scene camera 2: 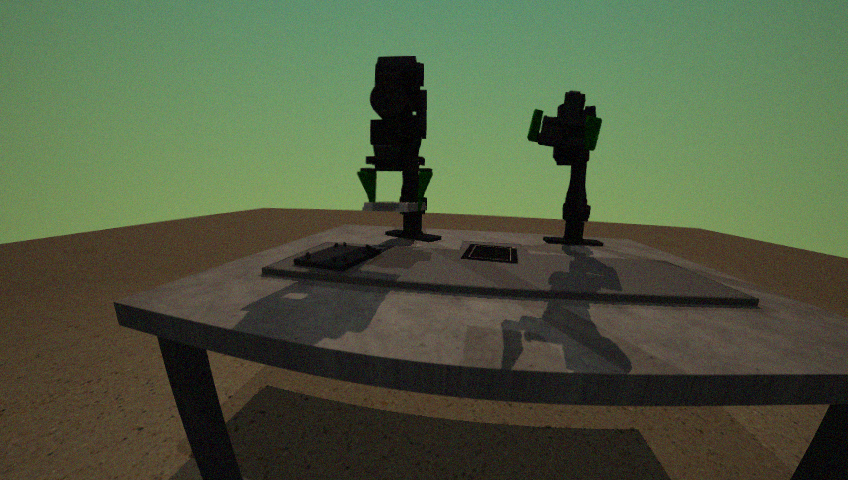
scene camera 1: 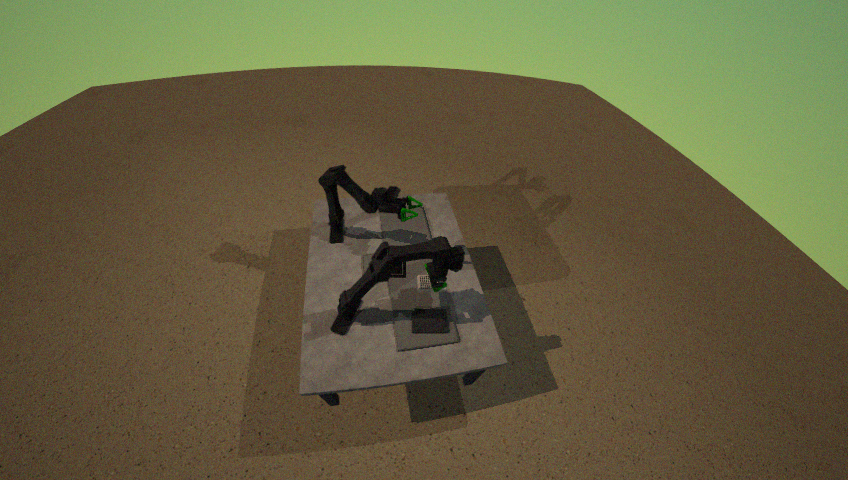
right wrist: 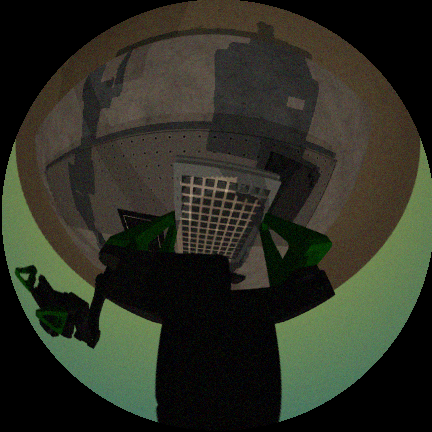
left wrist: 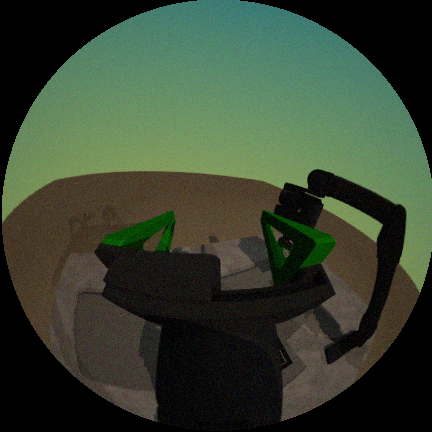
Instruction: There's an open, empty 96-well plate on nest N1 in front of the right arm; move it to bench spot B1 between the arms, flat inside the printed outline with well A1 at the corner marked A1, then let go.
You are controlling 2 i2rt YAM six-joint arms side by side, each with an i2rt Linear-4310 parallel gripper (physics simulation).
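The pale 96-well plate is held level, high above the bench. My right gripper is shut on it, with one green finger at each side. Nest N1 is the dark block near one end of the perforated board, with no plate on it. Spot B1 is a dark patch with a light printed outline, partly hidden by the right arm in scene camera 1. The A1 mark is too small to read. My left gripper is open and empty, raised high.
The perforated board lies on the grey table under both arms. The left arm stands at the upper end of the table in scene camera 1. Arm shadows cross the board and table.
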